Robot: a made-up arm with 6 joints.
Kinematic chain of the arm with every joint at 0, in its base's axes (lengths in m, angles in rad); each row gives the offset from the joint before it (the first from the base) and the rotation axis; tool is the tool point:
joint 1: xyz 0 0 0.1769 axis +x
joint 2: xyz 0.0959 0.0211 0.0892 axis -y
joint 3: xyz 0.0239 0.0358 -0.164 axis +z
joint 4: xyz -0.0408 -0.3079 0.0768 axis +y
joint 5: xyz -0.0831 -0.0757 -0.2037 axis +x
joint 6: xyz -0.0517 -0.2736 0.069 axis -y
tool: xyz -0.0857 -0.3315 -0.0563
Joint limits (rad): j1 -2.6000..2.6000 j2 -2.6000..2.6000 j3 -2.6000..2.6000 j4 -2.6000..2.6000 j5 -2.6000..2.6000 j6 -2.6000..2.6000
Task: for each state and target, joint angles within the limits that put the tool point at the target. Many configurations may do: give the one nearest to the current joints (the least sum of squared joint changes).
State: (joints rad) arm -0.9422 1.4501 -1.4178 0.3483 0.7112 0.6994
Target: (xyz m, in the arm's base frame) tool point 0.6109 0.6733 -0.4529
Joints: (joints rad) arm -0.3455 1.5149 -1.7669 0.7514 1.1685 0.7037
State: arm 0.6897 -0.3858 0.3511 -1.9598 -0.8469 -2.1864
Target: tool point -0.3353 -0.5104 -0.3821
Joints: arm 0.8397 -0.5004 -0.2159 -1.8859 -0.4039 -2.1065
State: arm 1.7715 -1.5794 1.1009 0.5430 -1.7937 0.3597
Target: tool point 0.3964 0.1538 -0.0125
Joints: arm 1.6509 -1.7520 1.0139 0.2338 -1.7976 0.3416
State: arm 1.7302 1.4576 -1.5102 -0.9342 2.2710 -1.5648
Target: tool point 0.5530 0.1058 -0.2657
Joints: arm 1.6656 1.2961 -1.7744 -1.2410 2.6000 -1.5165
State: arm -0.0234 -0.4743 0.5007 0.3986 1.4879 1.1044
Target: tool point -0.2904 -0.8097 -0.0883
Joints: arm -0.3005 -0.3985 0.6611 0.5811 1.3250 1.0908
